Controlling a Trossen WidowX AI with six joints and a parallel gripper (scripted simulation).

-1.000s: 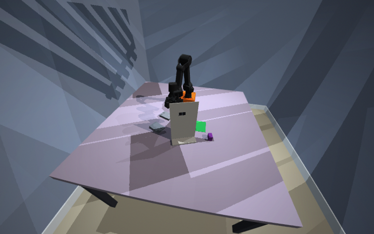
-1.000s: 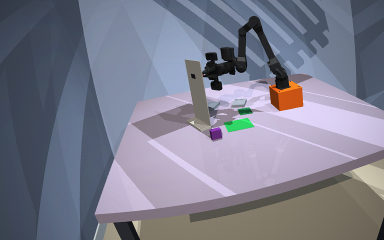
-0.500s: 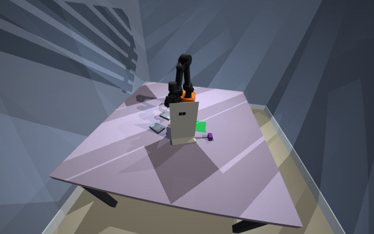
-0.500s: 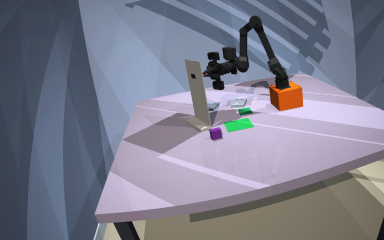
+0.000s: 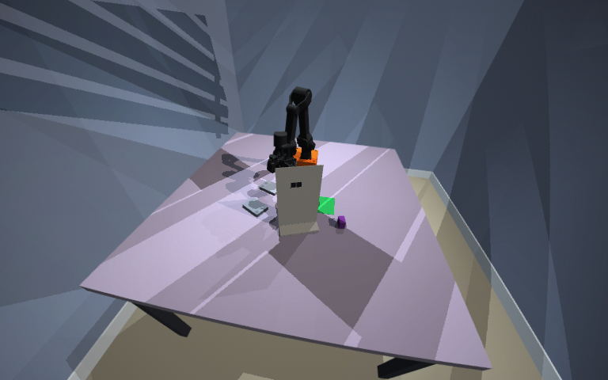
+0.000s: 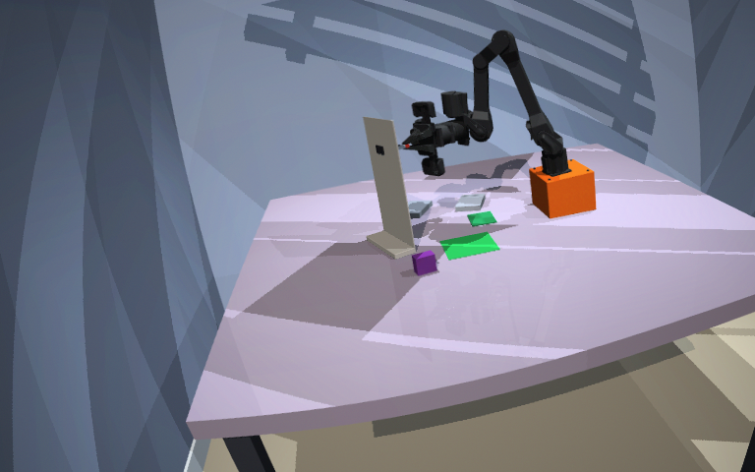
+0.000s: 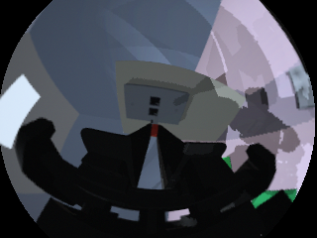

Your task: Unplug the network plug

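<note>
My gripper tip is 90 mm past the bright green square, 130 mm to the right of it and 230 mm above it. The rest, counted from my gripper tip: network plug: right at my gripper tip; then beige panel: 60 mm ahead, 10 mm to the left, 90 mm below.
</note>
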